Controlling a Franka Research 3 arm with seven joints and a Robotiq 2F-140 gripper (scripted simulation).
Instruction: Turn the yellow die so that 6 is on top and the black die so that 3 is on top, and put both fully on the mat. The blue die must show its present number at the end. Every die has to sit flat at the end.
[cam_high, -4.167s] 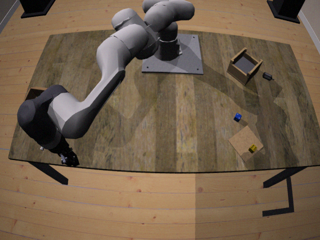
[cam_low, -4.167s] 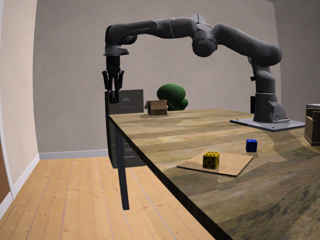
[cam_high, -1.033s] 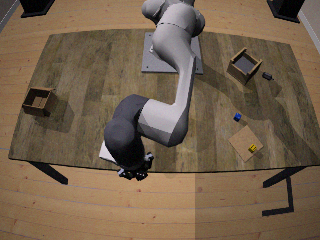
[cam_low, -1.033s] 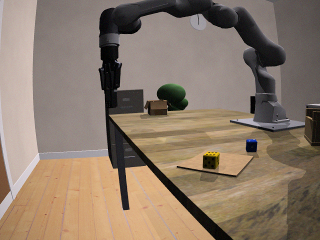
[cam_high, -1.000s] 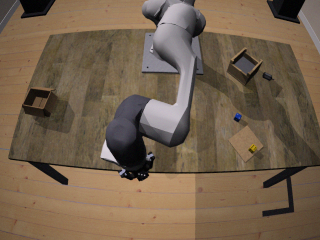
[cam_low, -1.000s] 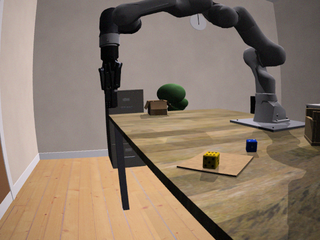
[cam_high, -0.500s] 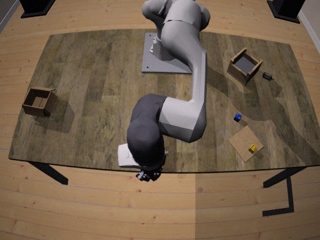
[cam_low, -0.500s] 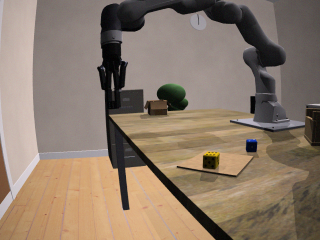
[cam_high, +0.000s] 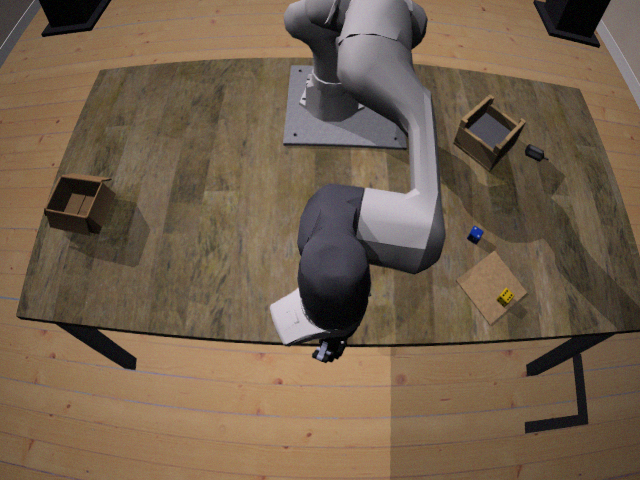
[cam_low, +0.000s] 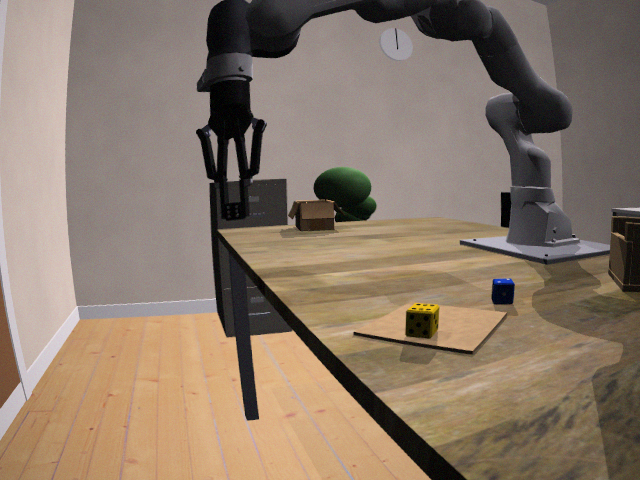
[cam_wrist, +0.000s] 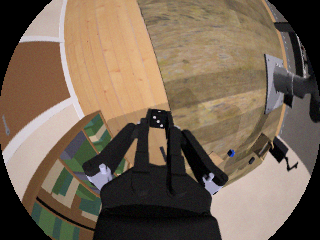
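Now: hand 380 mm to the right of the tan mat, 190 mm past it and 130 mm above it. The rest, counted from my hand: blue die 340 mm to the left, 320 mm behind, 120 mm below; then black die 20 mm below; then yellow die 410 mm to the left, 150 mm behind, 120 mm below.
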